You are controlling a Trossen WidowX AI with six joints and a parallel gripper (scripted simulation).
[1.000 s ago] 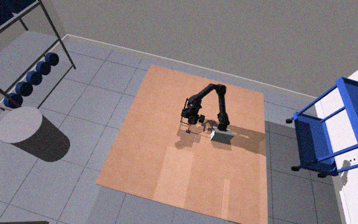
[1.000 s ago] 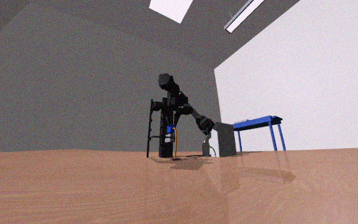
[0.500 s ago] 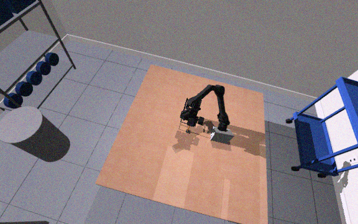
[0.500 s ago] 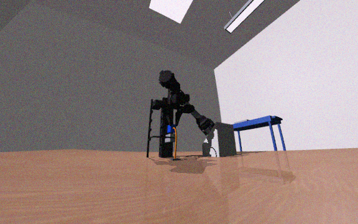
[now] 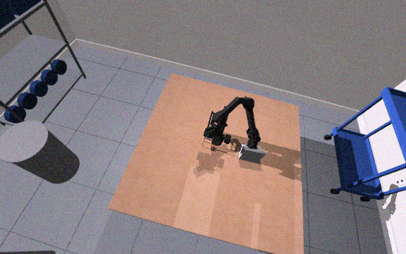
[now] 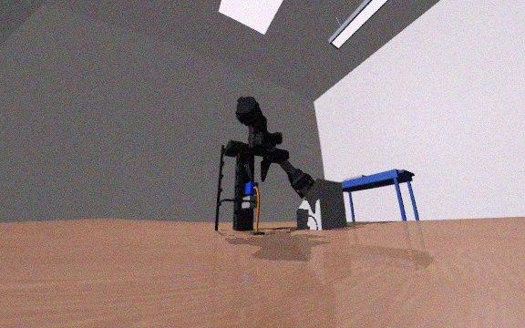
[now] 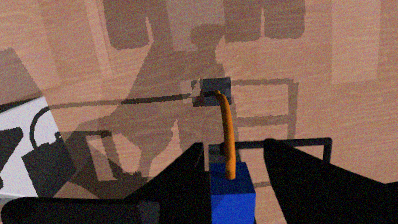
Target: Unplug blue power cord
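The blue plug is 1 cm behind my gripper tip and 7 cm to the right of it.
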